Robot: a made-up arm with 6 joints. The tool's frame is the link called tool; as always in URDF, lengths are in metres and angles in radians.
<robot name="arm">
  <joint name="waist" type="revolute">
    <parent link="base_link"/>
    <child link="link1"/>
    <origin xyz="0.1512 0.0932 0.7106" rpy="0 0 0"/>
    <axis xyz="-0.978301 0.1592 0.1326"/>
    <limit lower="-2.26" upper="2.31" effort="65" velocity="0.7"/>
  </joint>
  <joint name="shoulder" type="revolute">
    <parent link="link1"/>
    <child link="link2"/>
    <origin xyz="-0.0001 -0.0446 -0.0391" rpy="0 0 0"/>
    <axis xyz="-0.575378 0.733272 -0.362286"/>
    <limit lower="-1.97" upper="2.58" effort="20" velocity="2.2"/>
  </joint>
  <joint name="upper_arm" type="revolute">
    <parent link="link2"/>
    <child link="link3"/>
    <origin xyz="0.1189 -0.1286 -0.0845" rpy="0 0 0"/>
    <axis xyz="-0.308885 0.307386 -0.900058"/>
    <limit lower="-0.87" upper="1.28" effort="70" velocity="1.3"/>
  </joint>
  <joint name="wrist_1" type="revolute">
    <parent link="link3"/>
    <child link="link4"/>
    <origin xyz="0.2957 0.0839 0.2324" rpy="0 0 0"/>
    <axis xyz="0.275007 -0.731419 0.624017"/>
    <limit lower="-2.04" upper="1.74" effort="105" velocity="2.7"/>
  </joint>
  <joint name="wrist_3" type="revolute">
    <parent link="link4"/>
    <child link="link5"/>
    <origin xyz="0.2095 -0.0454 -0.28" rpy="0 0 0"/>
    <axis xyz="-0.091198 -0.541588 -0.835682"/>
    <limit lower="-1.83" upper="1.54" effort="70" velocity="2.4"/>
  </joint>
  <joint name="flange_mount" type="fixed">
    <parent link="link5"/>
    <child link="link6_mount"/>
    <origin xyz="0.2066 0.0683 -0.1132" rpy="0 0 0"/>
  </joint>
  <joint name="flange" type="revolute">
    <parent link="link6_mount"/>
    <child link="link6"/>
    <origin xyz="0.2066 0.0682 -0.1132" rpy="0 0 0"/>
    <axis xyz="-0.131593 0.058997 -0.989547"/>
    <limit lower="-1.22" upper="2.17" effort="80" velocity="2.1"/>
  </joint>
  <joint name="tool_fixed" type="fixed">
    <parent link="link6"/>
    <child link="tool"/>
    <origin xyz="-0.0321 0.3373 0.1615" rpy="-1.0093 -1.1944 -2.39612"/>
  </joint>
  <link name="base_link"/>
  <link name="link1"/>
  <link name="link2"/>
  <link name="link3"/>
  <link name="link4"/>
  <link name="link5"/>
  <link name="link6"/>
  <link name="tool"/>
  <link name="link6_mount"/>
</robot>
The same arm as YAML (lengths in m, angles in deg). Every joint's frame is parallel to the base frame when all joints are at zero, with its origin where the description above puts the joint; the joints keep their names.
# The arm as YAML. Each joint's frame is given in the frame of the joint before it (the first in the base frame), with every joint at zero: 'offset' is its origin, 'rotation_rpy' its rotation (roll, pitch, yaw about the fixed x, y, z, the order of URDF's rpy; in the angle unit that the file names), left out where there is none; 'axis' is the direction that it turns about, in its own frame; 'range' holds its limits. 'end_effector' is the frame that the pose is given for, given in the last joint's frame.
length_unit: m
angle_unit: deg
chain:
  - id: waist
    offset: [0.1512, 0.0932, 0.7106]
    axis: [-0.978301, 0.1592, 0.1326]
    range: [-129.49, 132.35]
  - id: shoulder
    offset: [-0.0001, -0.0446, -0.0391]
    axis: [-0.575378, 0.733272, -0.362286]
    range: [-112.87, 147.82]
  - id: upper_arm
    offset: [0.1189, -0.1286, -0.0845]
    axis: [-0.308885, 0.307386, -0.900058]
    range: [-49.85, 73.34]
  - id: wrist_1
    offset: [0.2957, 0.0839, 0.2324]
    axis: [0.275007, -0.731419, 0.624017]
    range: [-116.88, 99.69]
  - id: wrist_3
    offset: [0.2095, -0.0454, -0.28]
    axis: [-0.091198, -0.541588, -0.835682]
    range: [-104.85, 88.24]
  - id: flange
    offset: [0.4132, 0.1365, -0.2264]
    axis: [-0.131606, 0.059003, -0.989545]
    range: [-69.9, 124.33]
end_effector:
  offset: [-0.0321, 0.3373, 0.1615]
  rotation_rpy: [-57.83, -68.43, -137.29]

